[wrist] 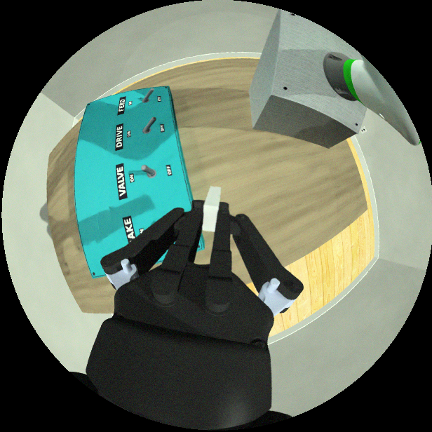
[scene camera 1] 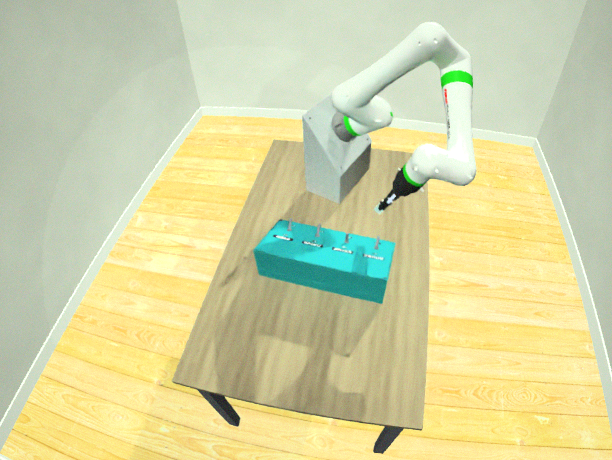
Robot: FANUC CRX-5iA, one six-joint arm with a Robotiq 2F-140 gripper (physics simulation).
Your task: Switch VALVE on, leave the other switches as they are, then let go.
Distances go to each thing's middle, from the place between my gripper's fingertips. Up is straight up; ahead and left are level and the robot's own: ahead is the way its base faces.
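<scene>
Teal switch box [scene camera 1: 326, 261]: position relative to my hand is 10 cm below, 15 cm to the right of and 19 cm ahead of it.
</scene>
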